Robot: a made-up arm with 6 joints.
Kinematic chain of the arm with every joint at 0, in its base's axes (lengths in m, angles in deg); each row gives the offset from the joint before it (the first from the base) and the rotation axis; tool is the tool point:
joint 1: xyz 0 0 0.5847 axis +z
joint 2: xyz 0.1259 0 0 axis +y
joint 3: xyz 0 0 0.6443 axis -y
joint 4: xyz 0 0 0.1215 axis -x
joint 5: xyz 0.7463 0 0 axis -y
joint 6: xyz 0.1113 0 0 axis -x
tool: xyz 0 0 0
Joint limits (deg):
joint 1: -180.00..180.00
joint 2: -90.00..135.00
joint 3: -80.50..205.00
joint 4: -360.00..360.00
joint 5: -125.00..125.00
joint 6: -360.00..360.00
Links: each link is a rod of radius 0.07 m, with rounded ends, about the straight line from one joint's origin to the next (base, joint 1, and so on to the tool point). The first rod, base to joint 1, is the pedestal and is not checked.
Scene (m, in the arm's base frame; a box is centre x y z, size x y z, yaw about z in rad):
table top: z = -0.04
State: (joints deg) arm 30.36 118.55 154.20 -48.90 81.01 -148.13
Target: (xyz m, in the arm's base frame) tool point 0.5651 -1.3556 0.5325
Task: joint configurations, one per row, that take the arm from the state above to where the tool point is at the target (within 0.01 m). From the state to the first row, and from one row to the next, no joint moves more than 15 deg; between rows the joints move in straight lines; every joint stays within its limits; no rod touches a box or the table.
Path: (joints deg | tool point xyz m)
1: 16.87 118.36 149.56 -49.68 79.47 -148.13 | 1.2195 0.2826 0.8403
2: 3.39 118.18 144.91 -50.47 77.92 -148.13 | 1.2981 -0.0072 0.7970
3: -10.10 117.99 140.27 -51.25 76.38 -148.13 | 1.3024 -0.3177 0.7503
4: -23.59 117.80 135.62 -52.03 74.84 -148.13 | 1.2277 -0.6285 0.7001
5: -37.07 117.62 130.98 -52.82 73.29 -148.13 | 1.0747 -0.9183 0.6467
6: -50.56 117.43 126.34 -53.60 71.75 -148.13 | 0.8497 -1.1669 0.5909
7: -64.05 117.24 121.69 -54.38 70.21 -148.13 | 0.5650 -1.3556 0.5326

